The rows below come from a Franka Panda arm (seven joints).
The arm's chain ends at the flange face. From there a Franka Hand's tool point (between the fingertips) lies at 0.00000 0.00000 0.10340 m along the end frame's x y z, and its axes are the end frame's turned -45 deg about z.
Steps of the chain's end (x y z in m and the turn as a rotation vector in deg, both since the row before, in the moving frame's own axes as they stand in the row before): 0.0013, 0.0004, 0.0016, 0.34, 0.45, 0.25; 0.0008, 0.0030, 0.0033, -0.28, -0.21, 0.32; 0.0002, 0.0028, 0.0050, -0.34, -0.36, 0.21; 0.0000, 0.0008, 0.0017, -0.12, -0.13, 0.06; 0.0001, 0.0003, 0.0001, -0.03, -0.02, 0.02; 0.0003, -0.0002, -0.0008, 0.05, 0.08, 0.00; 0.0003, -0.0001, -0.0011, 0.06, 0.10, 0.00; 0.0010, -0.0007, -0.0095, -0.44, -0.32, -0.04; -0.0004, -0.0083, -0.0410, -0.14, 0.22, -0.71
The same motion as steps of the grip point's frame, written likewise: 0.0016, 0.0013, 0.0016, -0.08, 0.56, 0.25; -0.0022, 0.0028, 0.0033, -0.05, -0.35, 0.32; -0.0027, 0.0021, 0.0050, 0.01, -0.49, 0.21; -0.0009, 0.0006, 0.0017, 0.01, -0.18, 0.06; -0.0002, 0.0003, 0.0001, -0.01, -0.04, 0.02; 0.0005, 0.0001, -0.0008, -0.02, 0.09, 0.00; 0.0005, 0.0002, -0.0011, -0.03, 0.11, 0.00; 0.0002, 0.0004, -0.0095, -0.08, -0.54, -0.04; 0.0057, -0.0057, -0.0410, -0.25, 0.06, -0.71
